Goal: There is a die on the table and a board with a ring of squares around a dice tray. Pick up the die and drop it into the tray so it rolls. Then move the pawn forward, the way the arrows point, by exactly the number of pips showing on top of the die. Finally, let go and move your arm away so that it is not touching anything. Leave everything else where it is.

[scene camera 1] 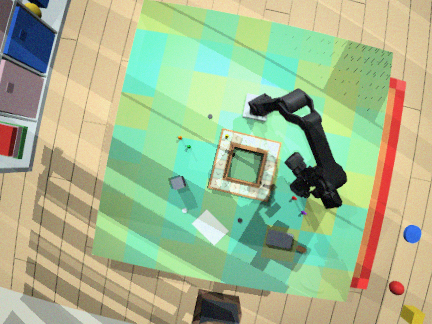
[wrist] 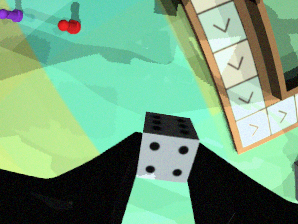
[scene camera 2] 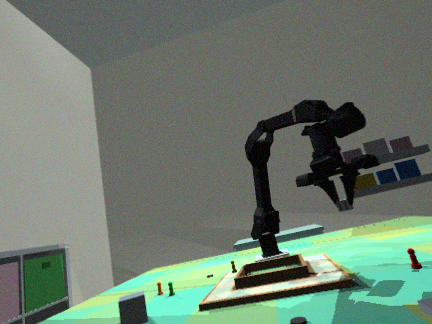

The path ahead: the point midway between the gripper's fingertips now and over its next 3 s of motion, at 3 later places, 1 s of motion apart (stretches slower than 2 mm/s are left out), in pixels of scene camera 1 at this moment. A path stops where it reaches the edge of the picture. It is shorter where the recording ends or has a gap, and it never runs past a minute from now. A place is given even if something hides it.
The gripper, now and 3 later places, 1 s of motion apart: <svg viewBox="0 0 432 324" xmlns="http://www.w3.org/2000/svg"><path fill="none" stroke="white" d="M298 173L257 170L247 171L248 166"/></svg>
